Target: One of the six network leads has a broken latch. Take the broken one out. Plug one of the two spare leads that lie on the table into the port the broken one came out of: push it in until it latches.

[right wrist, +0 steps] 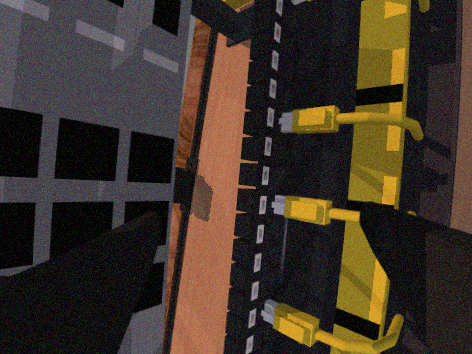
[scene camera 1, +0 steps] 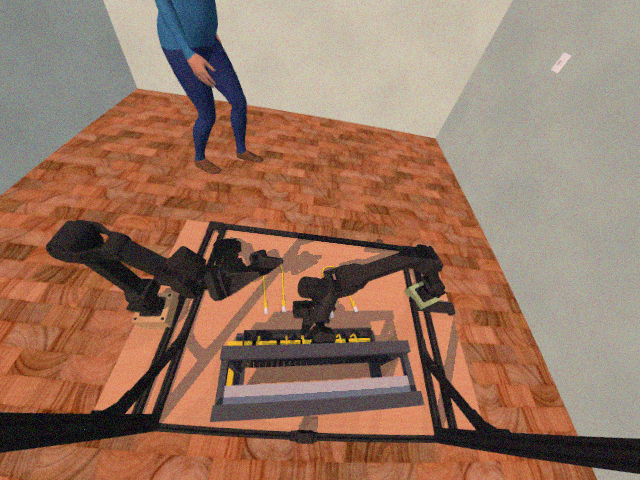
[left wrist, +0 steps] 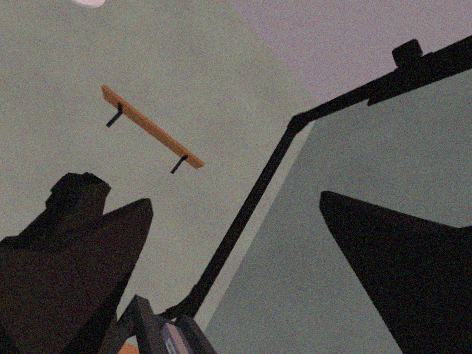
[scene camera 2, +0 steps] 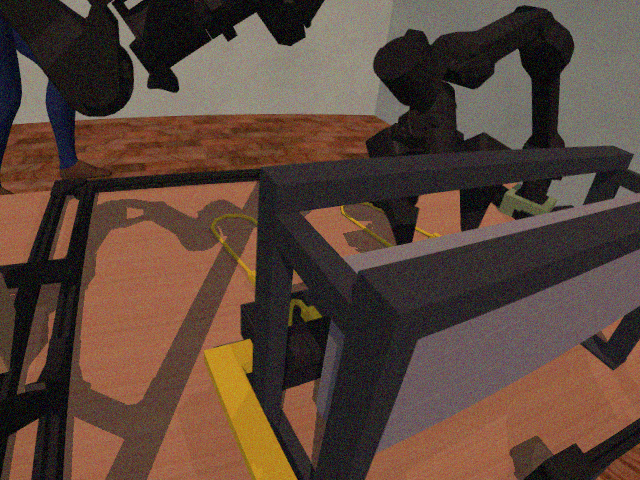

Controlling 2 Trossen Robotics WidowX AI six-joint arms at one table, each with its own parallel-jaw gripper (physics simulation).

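Places are measured from the left arm's base along level axes (x right, y down, z ahead), in millimetres.
Pixels of known places: left gripper, fingertip midpoint: (scene camera 1: 272,266) (left wrist: 237,203); right gripper, fingertip midpoint: (right wrist: 259,216); left arm's base, origin of the base link: (scene camera 1: 153,306); right arm's base, origin of the base link: (scene camera 1: 424,293) (scene camera 2: 531,196).
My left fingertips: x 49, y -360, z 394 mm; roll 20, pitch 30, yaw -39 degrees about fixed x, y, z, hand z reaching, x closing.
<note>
For each thing: its top centre in the pictures, then the offset to it from my left fingertips. "spot": a spot on its surface instead. Level surfaces: height alone.
- dark patch panel, its level: dy +416 mm
- upper lead, middle of its top: (right wrist: 292,118) dx +107, dy +344, dz +45 mm
- middle lead, middle of its top: (right wrist: 285,207) dx +107, dy +344, dz +99 mm
- spare lead, surface spot: (scene camera 2: 235,254) spot: dx -149, dy +432, dz -42 mm
- dark grey rack frame, surface spot: (scene camera 2: 454,173) spot: dx +150, dy +181, dz +32 mm
- lavender unit, middle of its top: (scene camera 2: 592,223) (scene camera 1: 322,393) dx +230, dy +197, dz +124 mm
- yellow bar, surface spot: (scene camera 2: 242,403) spot: dx +132, dy +398, dz -132 mm
Several yellow leads stand in the dark patch panel (scene camera 1: 310,335); in the right wrist view an upper lead (right wrist: 317,120), a middle lead (right wrist: 306,210) and a lower, tilted lead (right wrist: 292,322) show. I cannot tell which latch is broken. One spare lead (scene camera 1: 283,299) (scene camera 2: 235,254) lies on the table at the left, its loop partly hidden in scene camera 1. The other spare lead (scene camera 1: 353,303) (scene camera 2: 369,229) lies further right, partly behind the right arm. My right gripper (right wrist: 259,216) is open at the panel, the middle lead between its spread fingers. My left gripper (left wrist: 237,203) is open and empty, raised above the table.
The dark grey rack frame (scene camera 1: 315,351) (scene camera 2: 454,173) surrounds the panel, with a lavender unit (scene camera 1: 315,388) low in it. A yellow bar (scene camera 2: 242,403) runs at its left end. A black frame (scene camera 1: 310,235) borders the table. A person (scene camera 1: 204,103) stands beyond it.
</note>
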